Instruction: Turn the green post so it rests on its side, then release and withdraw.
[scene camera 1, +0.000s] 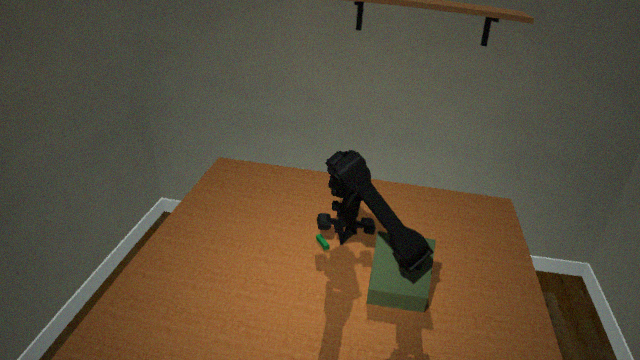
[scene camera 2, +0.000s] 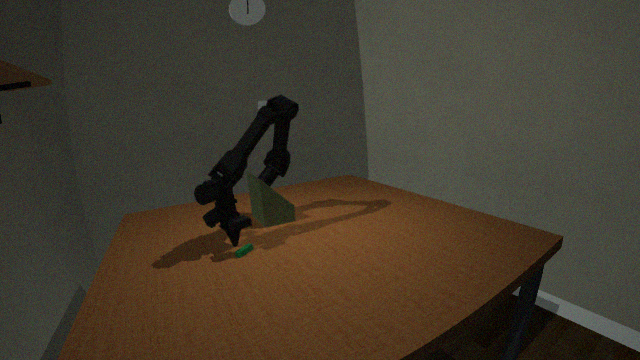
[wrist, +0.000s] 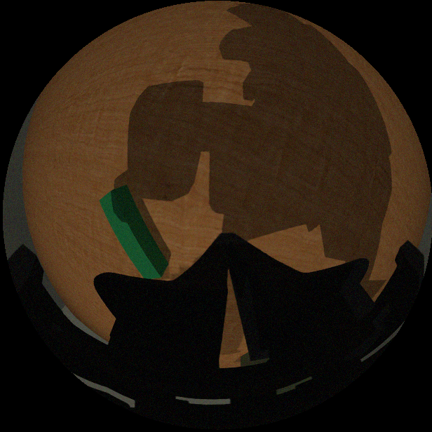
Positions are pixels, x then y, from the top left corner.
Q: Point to a green post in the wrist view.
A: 122, 214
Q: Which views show the gripper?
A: Scene camera 1, scene camera 2 and the wrist view: all of them.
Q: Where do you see the gripper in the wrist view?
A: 226, 239
